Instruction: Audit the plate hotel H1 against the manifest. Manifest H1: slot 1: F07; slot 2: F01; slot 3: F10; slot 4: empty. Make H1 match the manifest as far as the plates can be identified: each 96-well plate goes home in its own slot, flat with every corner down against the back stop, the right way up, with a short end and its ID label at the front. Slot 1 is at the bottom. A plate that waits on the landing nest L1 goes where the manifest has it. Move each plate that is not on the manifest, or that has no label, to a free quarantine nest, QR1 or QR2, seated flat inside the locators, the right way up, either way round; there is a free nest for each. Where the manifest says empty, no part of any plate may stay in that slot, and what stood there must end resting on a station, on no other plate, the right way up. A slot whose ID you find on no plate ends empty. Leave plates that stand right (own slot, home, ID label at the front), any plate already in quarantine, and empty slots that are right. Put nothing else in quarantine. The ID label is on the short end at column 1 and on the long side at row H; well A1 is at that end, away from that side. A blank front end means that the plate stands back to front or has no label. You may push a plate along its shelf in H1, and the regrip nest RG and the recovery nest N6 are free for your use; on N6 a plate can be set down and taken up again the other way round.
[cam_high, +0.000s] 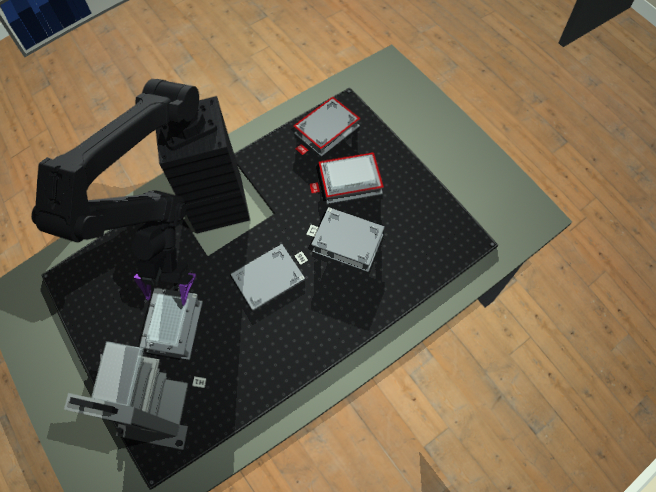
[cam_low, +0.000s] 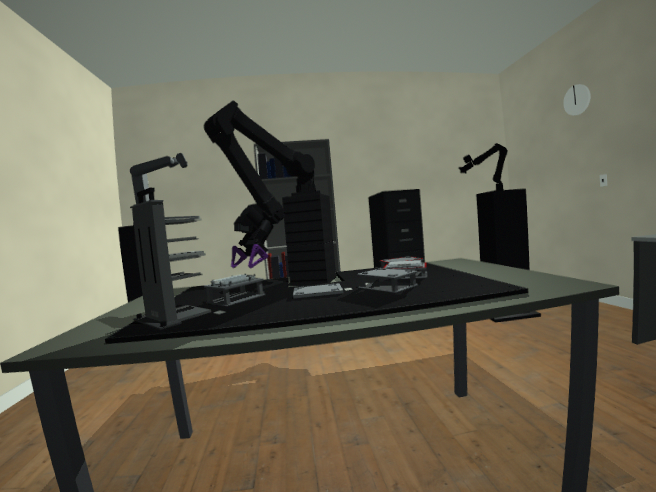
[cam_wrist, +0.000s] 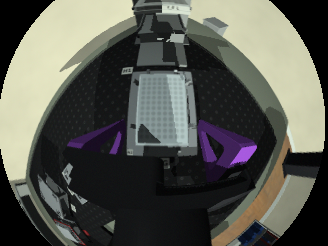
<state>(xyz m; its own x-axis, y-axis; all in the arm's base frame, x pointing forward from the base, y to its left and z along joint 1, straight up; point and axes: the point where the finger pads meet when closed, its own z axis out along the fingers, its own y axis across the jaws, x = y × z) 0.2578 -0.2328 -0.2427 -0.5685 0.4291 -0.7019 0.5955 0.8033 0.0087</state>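
Right now the regrip nest RG is 6 cm below my hand, 3 cm ahead of it and 2 cm to the right of it. Round my hand: plate hotel H1: 25 cm ahead, 18 cm to the right, 5 cm above; then recovery nest N6: 26 cm to the left, 11 cm below, 3 cm ahead; then grey 96-well plate: 18 cm ahead, 17 cm above, 13 cm to the right.
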